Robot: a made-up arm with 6 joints. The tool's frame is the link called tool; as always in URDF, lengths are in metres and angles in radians. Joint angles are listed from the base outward.
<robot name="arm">
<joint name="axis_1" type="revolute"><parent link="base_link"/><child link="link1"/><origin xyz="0 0 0.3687"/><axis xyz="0 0 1"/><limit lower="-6.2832" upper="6.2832"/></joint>
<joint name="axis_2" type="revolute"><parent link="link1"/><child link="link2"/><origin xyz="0 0 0"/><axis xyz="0 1 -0.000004"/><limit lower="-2.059" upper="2.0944"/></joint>
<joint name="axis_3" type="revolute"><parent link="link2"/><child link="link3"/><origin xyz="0.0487 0 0.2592"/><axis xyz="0 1 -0.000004"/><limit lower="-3.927" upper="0.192"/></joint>
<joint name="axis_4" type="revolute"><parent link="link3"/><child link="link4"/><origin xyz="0.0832 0 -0.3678"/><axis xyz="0 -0.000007 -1"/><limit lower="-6.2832" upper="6.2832"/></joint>
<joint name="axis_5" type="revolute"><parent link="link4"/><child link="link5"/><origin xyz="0 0 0"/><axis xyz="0 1 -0.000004"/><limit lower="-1.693" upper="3.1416"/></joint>
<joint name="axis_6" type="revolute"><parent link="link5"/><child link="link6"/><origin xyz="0.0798 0 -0.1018"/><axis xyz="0 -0.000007 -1"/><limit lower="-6.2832" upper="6.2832"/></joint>
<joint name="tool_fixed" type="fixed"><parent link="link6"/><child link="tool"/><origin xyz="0 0 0" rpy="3.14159 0 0"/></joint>
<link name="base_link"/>
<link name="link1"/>
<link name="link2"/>
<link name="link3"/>
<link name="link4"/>
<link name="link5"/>
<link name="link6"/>
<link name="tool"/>
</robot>
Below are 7 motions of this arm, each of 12 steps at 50 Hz.
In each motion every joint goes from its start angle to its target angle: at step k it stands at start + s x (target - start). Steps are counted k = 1, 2, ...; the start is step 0. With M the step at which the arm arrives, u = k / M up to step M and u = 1 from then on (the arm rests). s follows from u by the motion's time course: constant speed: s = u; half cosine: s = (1 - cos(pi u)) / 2; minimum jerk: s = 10 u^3 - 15 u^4 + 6 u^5.
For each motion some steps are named. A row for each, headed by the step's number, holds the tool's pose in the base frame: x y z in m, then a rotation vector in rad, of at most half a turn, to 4 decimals.
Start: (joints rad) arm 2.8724 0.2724 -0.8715 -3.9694 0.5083 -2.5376
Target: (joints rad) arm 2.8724 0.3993 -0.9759 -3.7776 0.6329 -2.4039
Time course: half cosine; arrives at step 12
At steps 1, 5, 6, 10, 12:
1: -0.4338 0.1348 0.2349 0.0791 -2.1364 0.1550
5: -0.4453 0.1330 0.2278 -0.0411 -2.0931 0.2171
6: -0.4495 0.1324 0.2253 -0.0844 -2.0756 0.2391
10: -0.4634 0.1311 0.2167 -0.2257 -2.0106 0.3100
12: -0.4655 0.1310 0.2154 -0.2471 -1.9997 0.3206

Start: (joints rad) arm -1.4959 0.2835 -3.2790 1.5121 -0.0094 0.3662
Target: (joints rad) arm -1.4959 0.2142 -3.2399 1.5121 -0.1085 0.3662
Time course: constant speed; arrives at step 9
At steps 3, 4, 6, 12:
3: -0.0770 -0.0957 1.0804 0.0808 0.1795 -2.7560
4: -0.0783 -0.0922 1.0803 0.0955 0.1721 -2.7567
6: -0.0810 -0.0851 1.0799 0.1249 0.1574 -2.7576
12: -0.0849 -0.0746 1.0791 0.1690 0.1352 -2.7581

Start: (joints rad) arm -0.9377 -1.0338 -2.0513 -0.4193 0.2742 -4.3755
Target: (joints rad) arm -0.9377 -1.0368 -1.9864 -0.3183 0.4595 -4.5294
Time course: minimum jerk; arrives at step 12
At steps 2, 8, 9, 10, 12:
2: -0.1597 0.2506 1.0375 -0.0060 0.4506 -2.5647
8: -0.1445 0.2145 1.0451 -0.0745 0.7012 -2.5623
9: -0.1421 0.2093 1.0458 -0.0873 0.7362 -2.5601
10: -0.1405 0.2061 1.0461 -0.0959 0.7585 -2.5585
12: -0.1397 0.2044 1.0463 -0.1005 0.7701 -2.5576

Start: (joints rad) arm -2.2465 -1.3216 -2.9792 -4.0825 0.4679 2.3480
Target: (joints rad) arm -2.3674 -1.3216 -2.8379 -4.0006 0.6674 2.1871
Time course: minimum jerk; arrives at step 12
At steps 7, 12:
7: 0.4828 0.5231 0.6516 -1.3277 0.8422 -1.0296
12: 0.5050 0.4935 0.6699 -1.3247 0.9060 -1.0884

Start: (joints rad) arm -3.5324 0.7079 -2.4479 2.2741 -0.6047 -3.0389
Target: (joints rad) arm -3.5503 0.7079 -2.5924 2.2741 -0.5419 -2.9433
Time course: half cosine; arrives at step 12
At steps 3, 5, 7, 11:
3: -0.5226 0.3186 0.6145 -0.0884 -1.9206 -1.1258
5: -0.5204 0.3199 0.6281 -0.1125 -1.8709 -1.1148
7: -0.5173 0.3210 0.6439 -0.1386 -1.8134 -1.1014
11: -0.5121 0.3221 0.6654 -0.1711 -1.7348 -1.0818

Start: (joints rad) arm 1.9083 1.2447 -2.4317 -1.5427 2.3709 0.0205
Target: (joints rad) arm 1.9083 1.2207 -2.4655 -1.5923 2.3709 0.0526
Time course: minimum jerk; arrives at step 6
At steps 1, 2, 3, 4, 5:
1: -0.0831 0.6237 0.3494 1.0326 0.8775 0.7388
2: -0.0833 0.6244 0.3551 1.0431 0.8696 0.7542
3: -0.0837 0.6255 0.3646 1.0605 0.8559 0.7798
4: -0.0840 0.6265 0.3742 1.0779 0.8418 0.8053
5: -0.0842 0.6270 0.3799 1.0884 0.8331 0.8205

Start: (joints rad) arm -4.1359 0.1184 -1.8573 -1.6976 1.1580 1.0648
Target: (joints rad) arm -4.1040 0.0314 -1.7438 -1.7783 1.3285 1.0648
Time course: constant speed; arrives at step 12
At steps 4, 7, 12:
4: -0.2373 0.4773 0.7907 -1.3972 -1.0945 -2.0959
7: -0.2332 0.4714 0.7908 -1.4141 -1.0716 -2.1336
12: -0.2262 0.4612 0.7911 -1.4410 -1.0294 -2.1956

